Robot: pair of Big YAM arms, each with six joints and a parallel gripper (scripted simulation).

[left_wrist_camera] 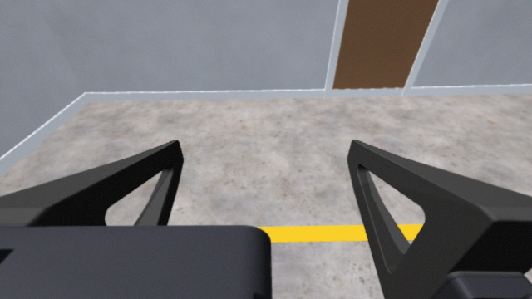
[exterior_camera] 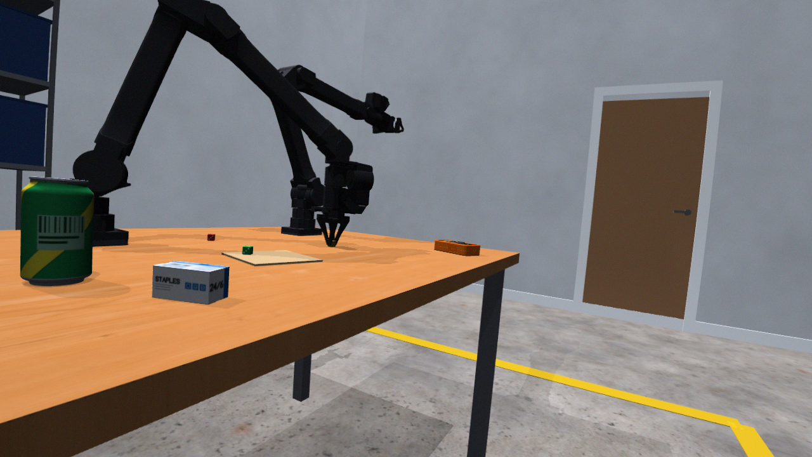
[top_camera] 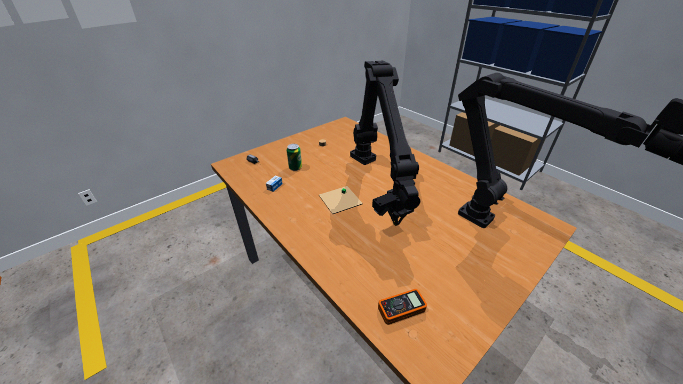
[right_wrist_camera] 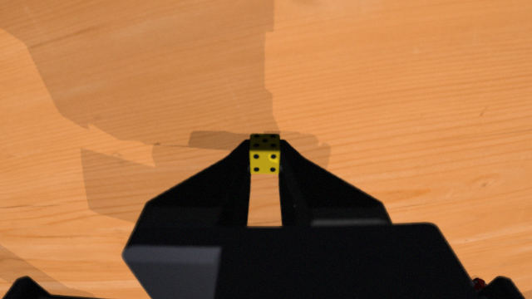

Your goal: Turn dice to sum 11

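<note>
Now: right hand right at the yellow die. Also, from my right hand: tan mat: 5 cm ahead, 26 cm to the right, 1 cm below; then red die: 23 cm behind, 19 cm to the right; then green die: 1 cm ahead, 28 cm to the right.
</note>
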